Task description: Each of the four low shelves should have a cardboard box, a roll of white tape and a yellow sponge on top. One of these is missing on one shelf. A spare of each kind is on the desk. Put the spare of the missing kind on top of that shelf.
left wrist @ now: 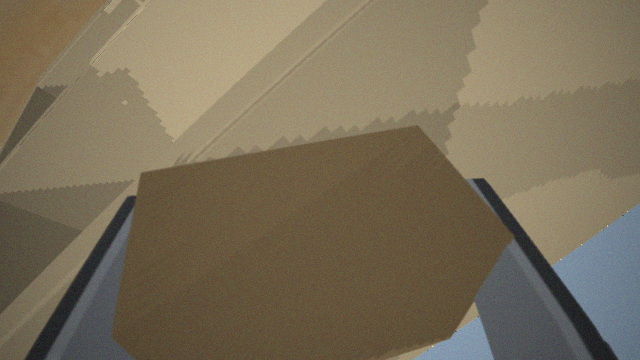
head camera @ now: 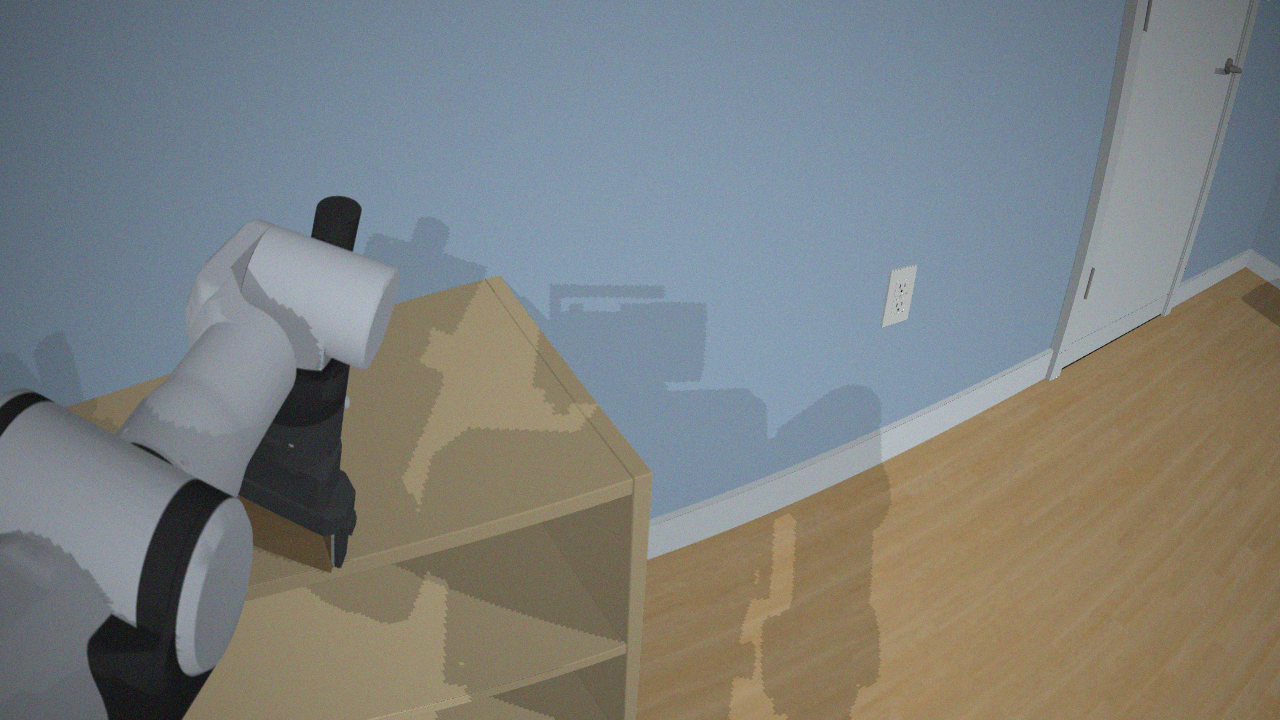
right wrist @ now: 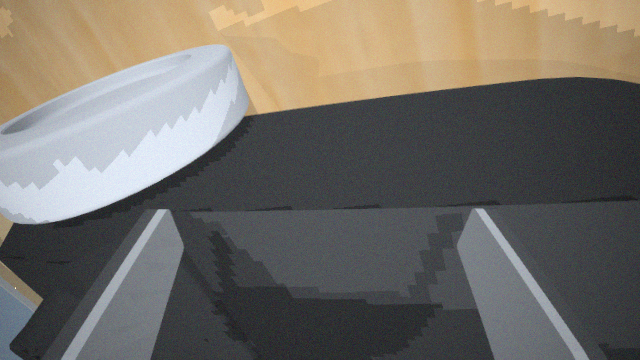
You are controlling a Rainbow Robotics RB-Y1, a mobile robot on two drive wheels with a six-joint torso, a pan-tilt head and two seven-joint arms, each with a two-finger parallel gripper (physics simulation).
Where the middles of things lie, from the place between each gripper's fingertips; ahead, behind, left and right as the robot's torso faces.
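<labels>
From my right hand, the wall socket (head camera: 901, 282) is 20 cm above, 29 cm to the right and 118 cm ahead.
My left hand, meanwhile, is 230 mm above the wall socket, 770 mm to the left of it and 780 mm short of it.
</labels>
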